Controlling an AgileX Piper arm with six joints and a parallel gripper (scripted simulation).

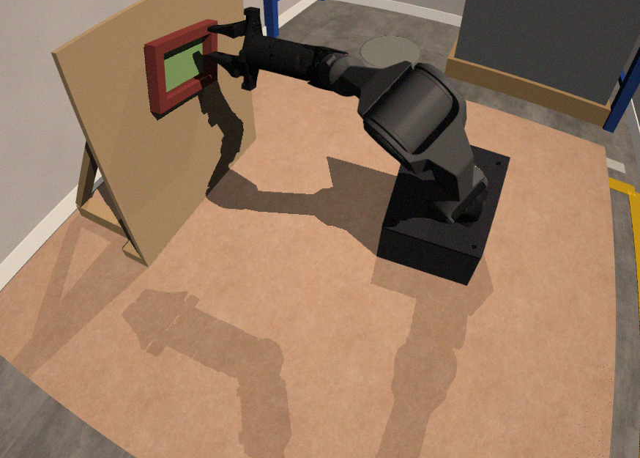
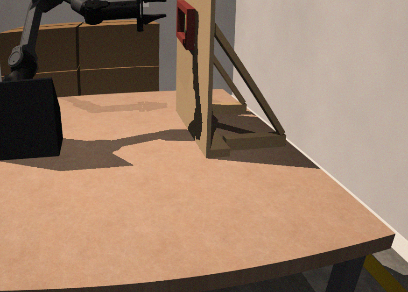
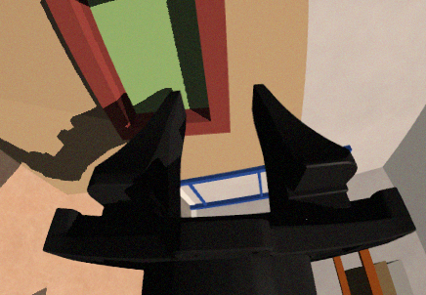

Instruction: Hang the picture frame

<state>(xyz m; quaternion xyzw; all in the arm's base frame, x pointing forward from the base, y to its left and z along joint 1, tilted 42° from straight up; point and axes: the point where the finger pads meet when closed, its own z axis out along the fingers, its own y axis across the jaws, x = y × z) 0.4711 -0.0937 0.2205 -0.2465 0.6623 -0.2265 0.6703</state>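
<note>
Right now the picture frame is 8 cm ahead of my hand, 5 cm below it and 1 cm to the left of it. The rest, counted from my hand: tan board 16 cm below, 9 cm ahead, 1 cm to the left.
</note>
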